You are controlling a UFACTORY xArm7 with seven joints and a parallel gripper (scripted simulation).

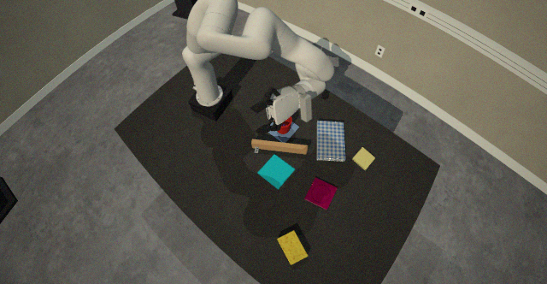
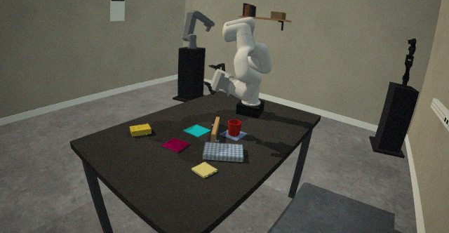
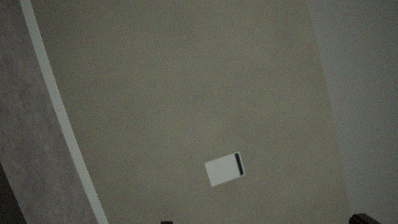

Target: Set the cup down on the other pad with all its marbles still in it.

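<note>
The red cup lies 280 mm below my hand and 170 mm to the left of it. From my hand the other things lie so: light blue pad: 310 mm below, 170 mm to the left; then wooden rail: 290 mm below, 70 mm to the left, 40 mm ahead; then cyan pad: 310 mm below, 70 mm ahead, 20 mm to the right.
</note>
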